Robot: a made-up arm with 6 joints.
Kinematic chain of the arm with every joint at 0, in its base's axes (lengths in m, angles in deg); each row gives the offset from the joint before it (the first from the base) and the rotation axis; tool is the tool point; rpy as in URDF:
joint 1: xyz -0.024 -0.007 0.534 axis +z
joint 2: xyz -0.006 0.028 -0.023 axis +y
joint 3: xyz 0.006 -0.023 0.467 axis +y
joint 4: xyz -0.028 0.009 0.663 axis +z
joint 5: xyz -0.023 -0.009 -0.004 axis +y
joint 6: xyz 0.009 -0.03 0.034 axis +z
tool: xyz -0.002 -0.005 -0.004 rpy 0 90 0
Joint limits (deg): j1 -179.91..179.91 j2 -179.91..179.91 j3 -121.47..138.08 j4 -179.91..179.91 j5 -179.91..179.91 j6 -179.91..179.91
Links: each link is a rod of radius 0.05 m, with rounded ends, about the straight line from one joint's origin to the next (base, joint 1, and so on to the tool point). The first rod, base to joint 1, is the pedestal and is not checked.
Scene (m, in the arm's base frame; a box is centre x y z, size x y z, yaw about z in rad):
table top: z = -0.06
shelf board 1: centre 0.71 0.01 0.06 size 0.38 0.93 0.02 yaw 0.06
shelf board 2: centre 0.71 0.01 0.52 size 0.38 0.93 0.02 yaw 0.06
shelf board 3: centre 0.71 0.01 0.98 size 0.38 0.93 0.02 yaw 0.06
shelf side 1: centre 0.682 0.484 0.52 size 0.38 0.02 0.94 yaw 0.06
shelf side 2: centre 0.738 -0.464 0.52 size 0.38 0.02 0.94 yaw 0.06
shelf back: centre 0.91 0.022 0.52 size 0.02 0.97 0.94 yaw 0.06
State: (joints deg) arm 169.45 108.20 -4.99 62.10 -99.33 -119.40
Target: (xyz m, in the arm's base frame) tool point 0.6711 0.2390 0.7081
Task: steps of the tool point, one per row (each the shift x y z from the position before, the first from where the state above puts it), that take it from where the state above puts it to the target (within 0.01 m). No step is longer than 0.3 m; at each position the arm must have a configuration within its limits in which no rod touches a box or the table.
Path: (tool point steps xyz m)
1: 0.0631 0.2372 0.0980
2: 0.1376 0.2057 0.1007
3: 0.1958 0.1493 0.0969
4: 0.2297 0.0764 0.0874
5: 0.2346 -0.0018 0.0725
6: 0.2118 -0.0738 0.0532
7: 0.1666 -0.1295 0.0303
8: 0.1079 -0.1622 0.0052
9: 0.0469 -0.1696 -0.0207
10: -0.0064 -0.1545 -0.0458
11: 0.1111 0.0269 0.0293
12: 0.1240 0.0092 0.0002
13: 0.1281 -0.0143 -0.0295

